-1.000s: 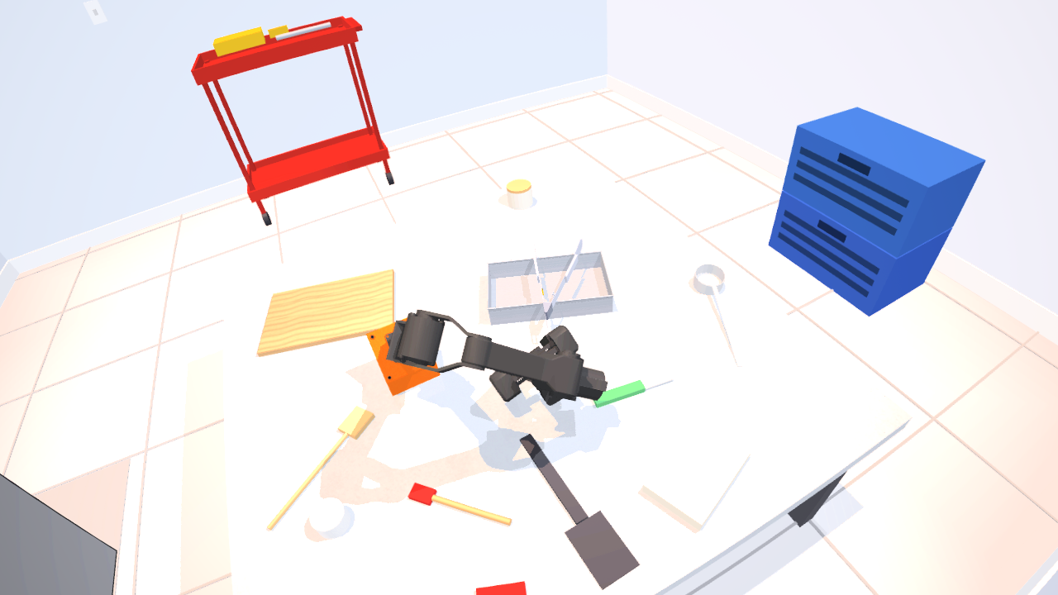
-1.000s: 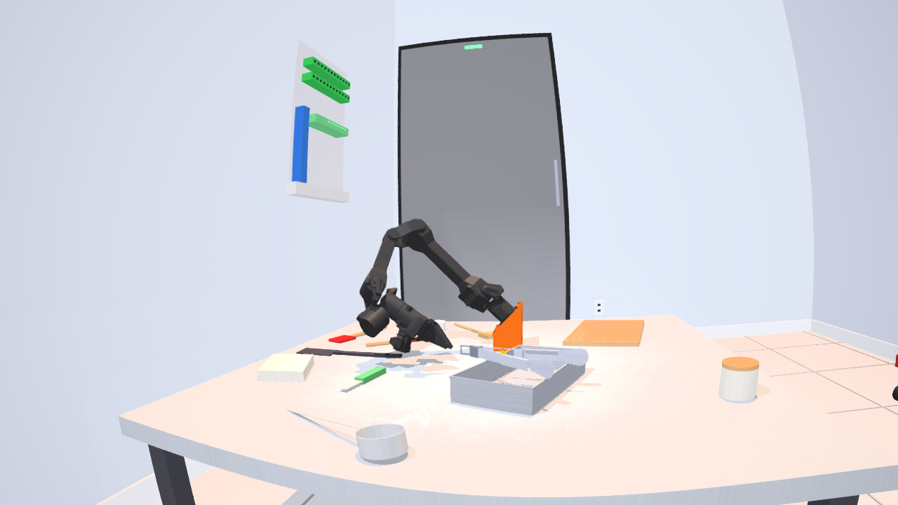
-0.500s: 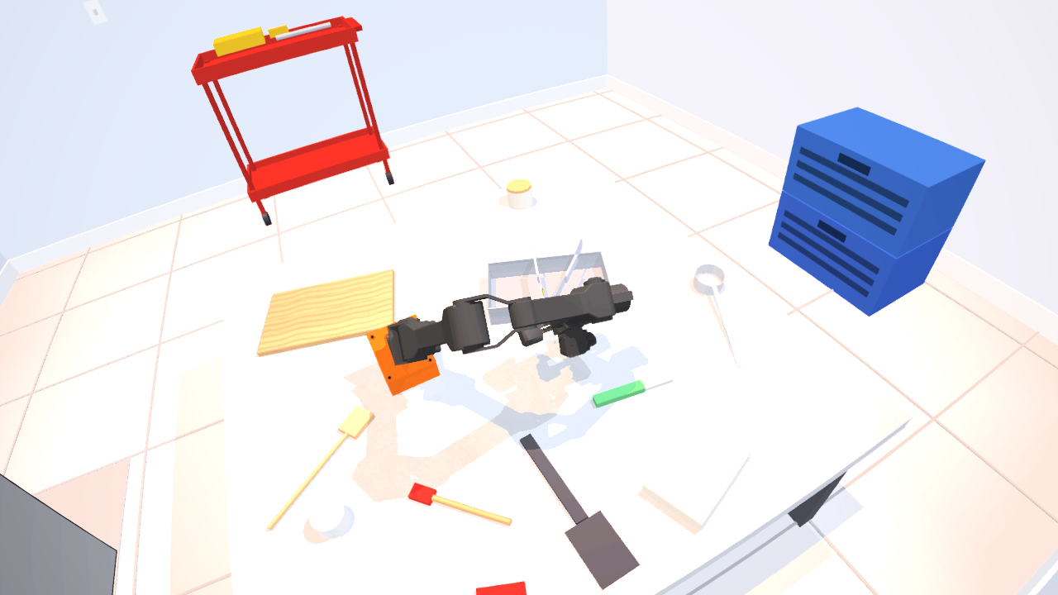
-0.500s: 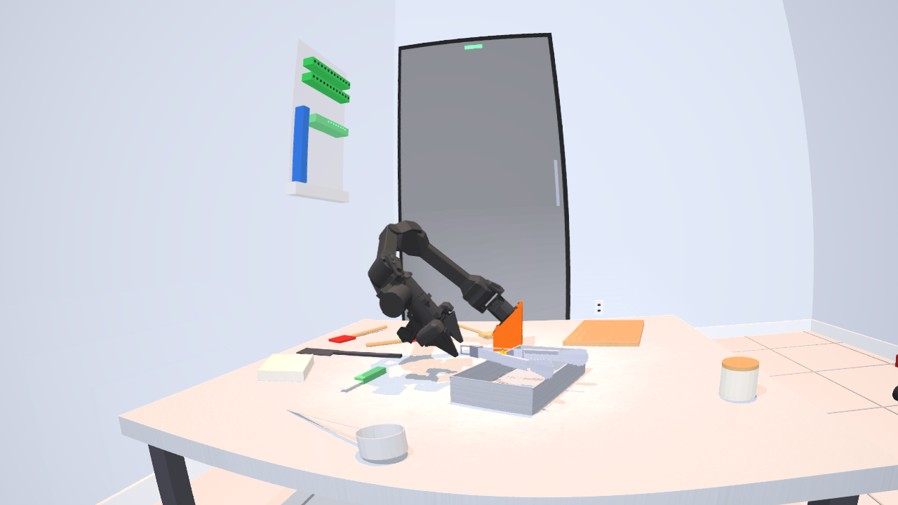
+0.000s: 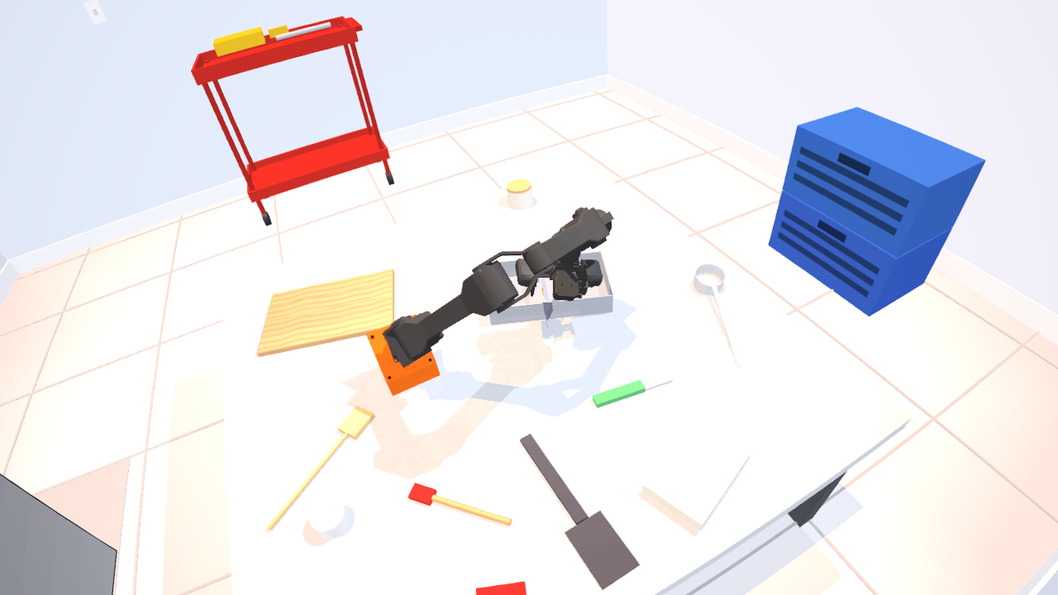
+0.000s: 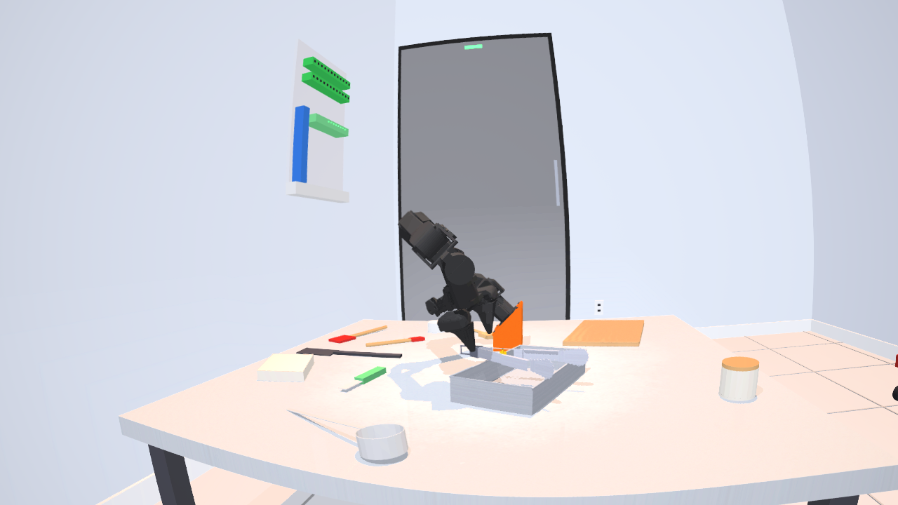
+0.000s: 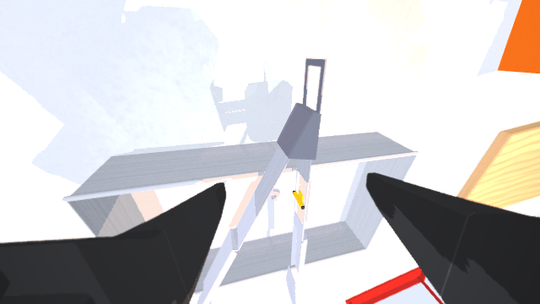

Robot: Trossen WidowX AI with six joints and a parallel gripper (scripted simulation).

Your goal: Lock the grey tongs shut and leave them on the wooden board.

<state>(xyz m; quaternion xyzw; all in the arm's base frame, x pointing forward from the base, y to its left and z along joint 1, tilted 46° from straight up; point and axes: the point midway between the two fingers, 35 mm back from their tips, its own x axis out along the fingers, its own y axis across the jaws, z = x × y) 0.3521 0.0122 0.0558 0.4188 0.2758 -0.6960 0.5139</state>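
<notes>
The yellow lock piece lies 50 mm to the left of my gripper tip and 30 mm below it. Round my gripper tip: dark spatula (180 mm behind, 440 mm to the right, 90 mm below); grey roasting tin (40 mm ahead, 100 mm to the left, 70 mm below); green-handled tool (70 mm ahead, 270 mm to the right, 90 mm below).
</notes>
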